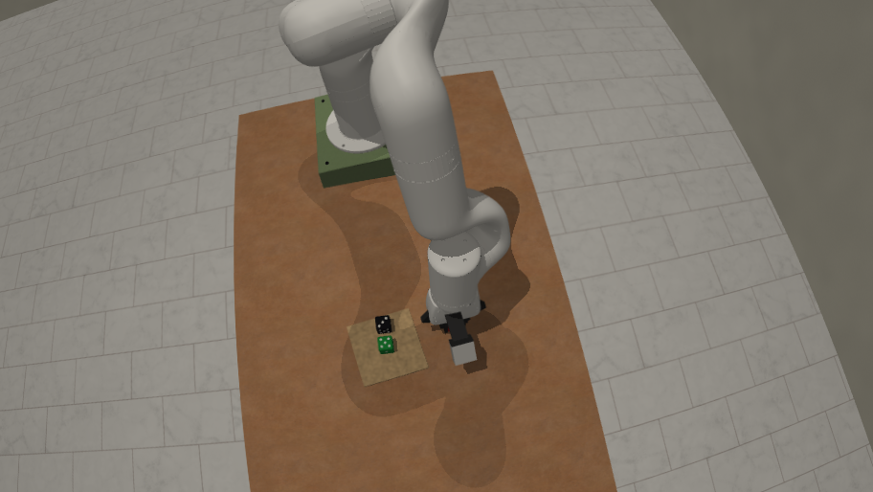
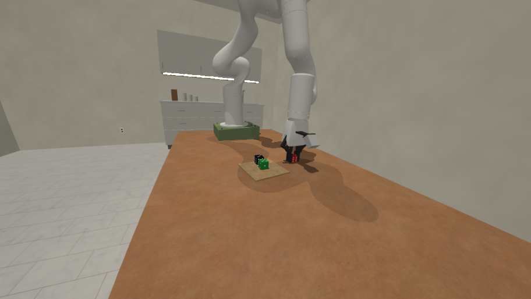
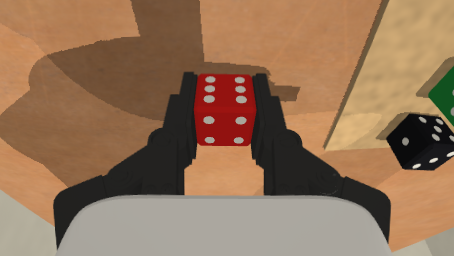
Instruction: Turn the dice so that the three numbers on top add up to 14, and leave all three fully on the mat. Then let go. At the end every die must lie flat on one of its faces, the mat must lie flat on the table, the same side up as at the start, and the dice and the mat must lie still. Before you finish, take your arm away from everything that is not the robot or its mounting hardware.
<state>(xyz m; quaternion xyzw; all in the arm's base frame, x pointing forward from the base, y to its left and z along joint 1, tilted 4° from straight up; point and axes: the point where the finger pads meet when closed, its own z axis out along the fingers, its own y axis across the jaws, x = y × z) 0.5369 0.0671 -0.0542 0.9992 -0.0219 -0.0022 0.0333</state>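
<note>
My gripper is now 140 mm to the left of the black die, 30 mm past it and 10 mm above it. Also, from my hand: green die (150 mm to the right, 10 mm below, 10 mm ahead); then tan square mat (150 mm to the right, 20 mm below, 10 mm ahead); then red die (10 mm below).
</note>
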